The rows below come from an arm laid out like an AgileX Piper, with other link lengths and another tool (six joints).
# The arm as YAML. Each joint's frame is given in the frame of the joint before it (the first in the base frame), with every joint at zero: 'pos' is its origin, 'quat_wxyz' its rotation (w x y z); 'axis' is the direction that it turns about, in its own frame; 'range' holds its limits. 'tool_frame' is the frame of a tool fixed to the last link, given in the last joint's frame.
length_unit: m
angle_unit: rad
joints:
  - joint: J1
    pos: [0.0, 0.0, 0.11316]
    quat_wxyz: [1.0, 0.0, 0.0, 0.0]
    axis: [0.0, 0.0, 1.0]
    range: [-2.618, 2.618]
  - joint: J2
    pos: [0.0, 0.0, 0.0]
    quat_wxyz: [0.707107, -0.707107, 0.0, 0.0]
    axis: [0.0, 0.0, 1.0]
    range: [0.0, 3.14]
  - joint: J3
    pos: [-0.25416, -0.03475, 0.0]
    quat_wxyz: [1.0, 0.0, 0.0, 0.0]
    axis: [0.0, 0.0, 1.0]
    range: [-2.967, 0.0]
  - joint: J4
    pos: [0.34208, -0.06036, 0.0]
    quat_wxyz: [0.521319, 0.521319, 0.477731, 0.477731]
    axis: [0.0, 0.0, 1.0]
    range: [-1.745, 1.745]
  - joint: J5
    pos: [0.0, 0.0, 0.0]
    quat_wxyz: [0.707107, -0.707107, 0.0, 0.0]
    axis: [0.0, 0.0, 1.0]
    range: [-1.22, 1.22]
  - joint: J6
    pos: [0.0, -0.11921, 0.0]
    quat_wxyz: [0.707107, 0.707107, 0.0, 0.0]
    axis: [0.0, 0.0, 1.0]
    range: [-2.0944, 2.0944]
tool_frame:
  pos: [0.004, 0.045, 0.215]
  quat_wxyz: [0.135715, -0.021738, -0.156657, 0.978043]
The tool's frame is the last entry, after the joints.
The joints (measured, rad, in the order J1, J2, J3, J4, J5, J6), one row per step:
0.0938, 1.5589, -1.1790, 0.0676, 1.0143, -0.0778
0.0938, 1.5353, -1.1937, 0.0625, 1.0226, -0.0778
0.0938, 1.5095, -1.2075, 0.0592, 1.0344, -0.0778
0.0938, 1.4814, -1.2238, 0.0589, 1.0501, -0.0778
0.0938, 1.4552, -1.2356, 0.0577, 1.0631, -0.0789
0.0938, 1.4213, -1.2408, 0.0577, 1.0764, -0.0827
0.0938, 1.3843, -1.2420, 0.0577, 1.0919, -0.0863
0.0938, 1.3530, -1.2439, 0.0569, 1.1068, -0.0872
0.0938, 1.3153, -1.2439, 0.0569, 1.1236, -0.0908
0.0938, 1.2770, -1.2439, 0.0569, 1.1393, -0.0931
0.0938, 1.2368, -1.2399, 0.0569, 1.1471, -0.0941
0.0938, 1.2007, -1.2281, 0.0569, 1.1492, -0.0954
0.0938, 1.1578, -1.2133, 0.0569, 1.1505, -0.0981
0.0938, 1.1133, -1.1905, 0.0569, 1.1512, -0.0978
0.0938, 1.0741, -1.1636, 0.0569, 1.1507, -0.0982
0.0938, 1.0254, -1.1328, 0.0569, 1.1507, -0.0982
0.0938, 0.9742, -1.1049, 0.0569, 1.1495, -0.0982
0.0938, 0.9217, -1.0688, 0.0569, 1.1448, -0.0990
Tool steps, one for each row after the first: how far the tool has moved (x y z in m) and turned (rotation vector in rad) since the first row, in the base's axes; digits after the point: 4 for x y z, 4 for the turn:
0.0060, -0.0008, 0.0160, -0.0019, -0.0303, 0.0019
0.0103, -0.0012, 0.0327, -0.0024, -0.0583, 0.0033
0.0137, -0.0009, 0.0514, 0.0002, -0.0869, 0.0042
0.0155, -0.0009, 0.0675, 0.0011, -0.1120, 0.0061
0.0149, -0.0009, 0.0842, 0.0024, -0.1381, 0.0103
0.0120, -0.0010, 0.0999, 0.0033, -0.1610, 0.0145
0.0089, -0.0014, 0.1133, 0.0039, -0.1794, 0.0162
0.0043, -0.0018, 0.1282, 0.0045, -0.2006, 0.0204
-0.0004, -0.0021, 0.1433, 0.0056, -0.2233, 0.0232
-0.0043, -0.0024, 0.1582, 0.0076, -0.2517, 0.0244
-0.0085, -0.0028, 0.1680, 0.0089, -0.2740, 0.0256
-0.0136, -0.0033, 0.1792, 0.0100, -0.3009, 0.0279
-0.0204, -0.0039, 0.1868, 0.0118, -0.3218, 0.0275
-0.0274, -0.0046, 0.1899, 0.0126, -0.3346, 0.0277
-0.0356, -0.0054, 0.1944, 0.0141, -0.3525, 0.0276
-0.0432, -0.0061, 0.2013, 0.0160, -0.3769, 0.0273
-0.0511, -0.0069, 0.2045, 0.0173, -0.3980, 0.0275

